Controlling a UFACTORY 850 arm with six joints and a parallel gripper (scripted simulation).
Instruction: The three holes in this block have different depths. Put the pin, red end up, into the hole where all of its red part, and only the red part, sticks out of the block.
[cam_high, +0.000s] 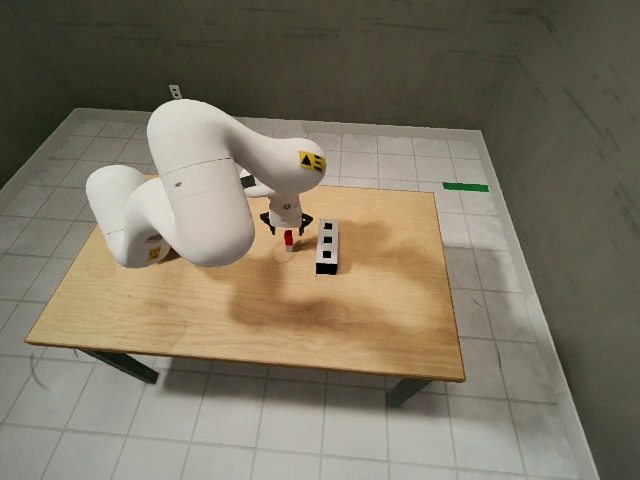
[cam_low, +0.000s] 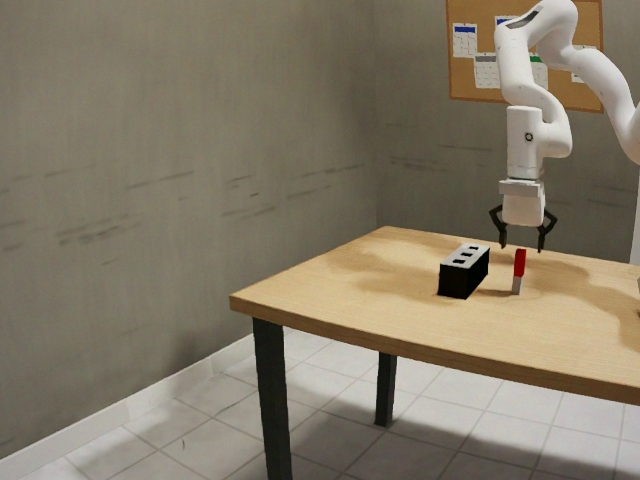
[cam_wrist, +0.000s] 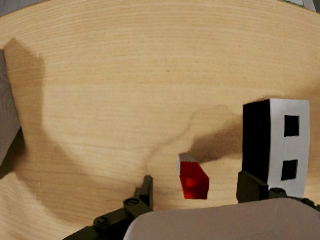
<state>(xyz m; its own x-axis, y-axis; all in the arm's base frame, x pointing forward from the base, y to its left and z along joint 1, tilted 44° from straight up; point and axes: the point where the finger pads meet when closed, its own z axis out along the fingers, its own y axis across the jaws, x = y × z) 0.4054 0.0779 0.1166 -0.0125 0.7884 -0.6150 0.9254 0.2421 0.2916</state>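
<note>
My hand is 4 cm above the pin. Round my hand: black block 14 cm ahead, 8 cm below.
</note>
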